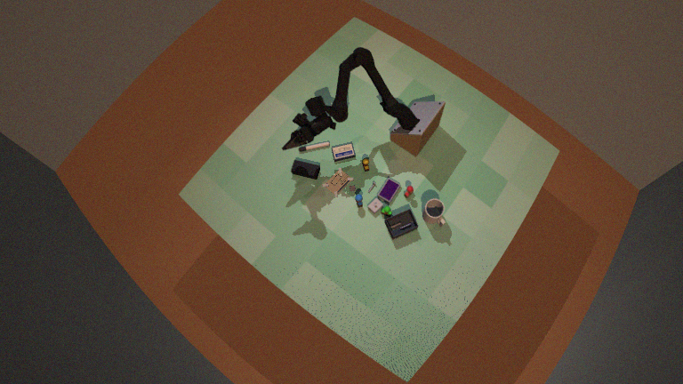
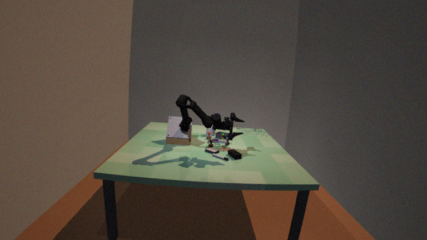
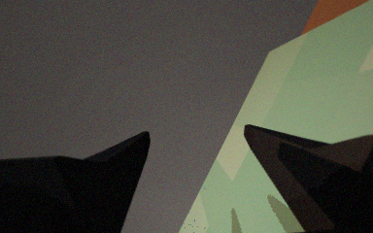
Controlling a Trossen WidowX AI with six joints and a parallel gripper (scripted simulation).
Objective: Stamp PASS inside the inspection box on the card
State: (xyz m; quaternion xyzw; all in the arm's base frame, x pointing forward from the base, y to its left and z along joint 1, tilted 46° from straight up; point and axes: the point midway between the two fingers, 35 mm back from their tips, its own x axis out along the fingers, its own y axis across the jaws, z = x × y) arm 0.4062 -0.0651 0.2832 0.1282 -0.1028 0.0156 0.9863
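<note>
Now: gripper tip 410 mm to the right of the green-knobbed stamp, 210 mm above it and 130 mm past it. Also, from my gripper tip: black block 220 mm below, 40 mm to the left, 40 mm behind; beige card 240 mm below, 170 mm to the left, 100 mm behind; marker 220 mm below, 130 mm behind, 30 mm to the right.
</note>
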